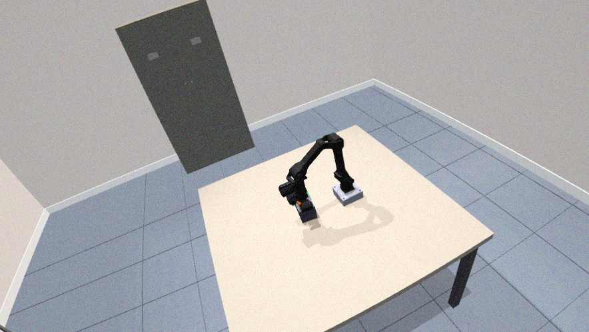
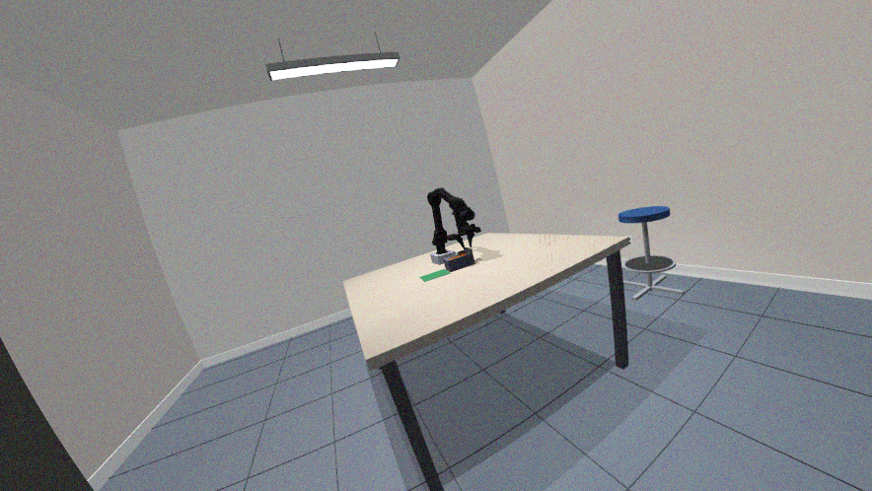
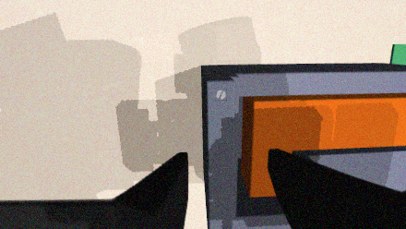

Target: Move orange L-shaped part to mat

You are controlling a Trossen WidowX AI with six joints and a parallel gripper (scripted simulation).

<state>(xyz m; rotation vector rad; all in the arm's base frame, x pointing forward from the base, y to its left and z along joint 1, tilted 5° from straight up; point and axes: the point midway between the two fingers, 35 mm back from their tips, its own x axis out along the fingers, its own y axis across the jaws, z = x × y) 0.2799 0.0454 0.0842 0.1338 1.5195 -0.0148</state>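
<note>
My gripper tip is now 1 cm past the orange L-shaped part, 6 cm to the left of it and 4 cm above it. Also, from my gripper tip: green mat: 3 cm behind, 22 cm to the right, 10 cm below.
</note>
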